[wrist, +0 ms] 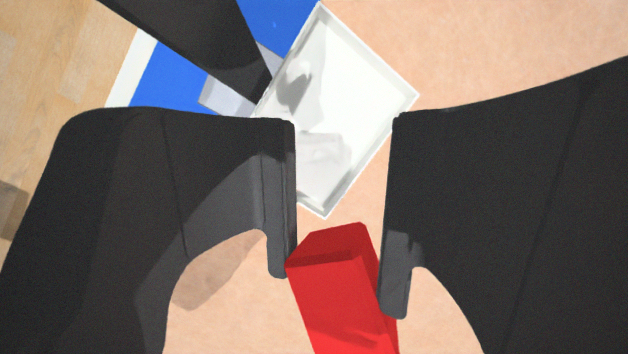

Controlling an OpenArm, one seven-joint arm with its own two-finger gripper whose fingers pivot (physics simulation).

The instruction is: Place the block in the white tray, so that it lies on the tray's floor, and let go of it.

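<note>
A red block (pixel 332 295) is at the bottom middle of the wrist view, held tilted between the two dark fingers. My gripper (pixel 338 202) is shut on it, with a fingertip against each side of the block. The lower part of the block runs out of the view. The white tray (pixel 372 50) lies beyond the block, at the upper middle, turned so that one corner points towards the block. Shadows fall on the tray's floor. The left finger hides part of the tray's near left side.
A blue area (pixel 167 80) with a white border (pixel 131 67) is at the upper left. A dark arm-like part (pixel 200 35) crosses it, over a pale grey piece (pixel 227 95) beside the tray. A wood-patterned surface (pixel 45 65) shows at the far left.
</note>
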